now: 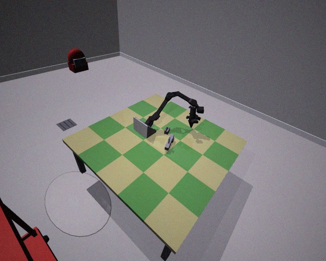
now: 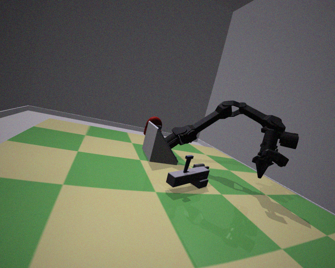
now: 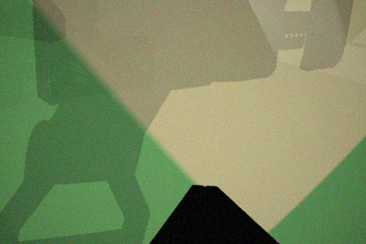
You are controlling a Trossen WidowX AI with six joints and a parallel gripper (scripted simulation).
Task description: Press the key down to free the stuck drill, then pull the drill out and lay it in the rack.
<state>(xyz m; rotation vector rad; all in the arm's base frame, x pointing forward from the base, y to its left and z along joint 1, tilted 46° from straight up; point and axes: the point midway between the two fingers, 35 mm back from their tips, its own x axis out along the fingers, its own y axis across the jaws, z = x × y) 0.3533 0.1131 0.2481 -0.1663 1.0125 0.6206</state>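
Now: gripper tip 80 mm past the dark key, 320 mm to the left of it and 10 mm below it. From my gripper tip the other things lie so: grey block (90 mm behind, 280 mm to the right, 40 mm below); drill (90 mm behind, 260 mm to the right, 30 mm below); rack (200 mm behind, 140 mm to the right, 60 mm below).
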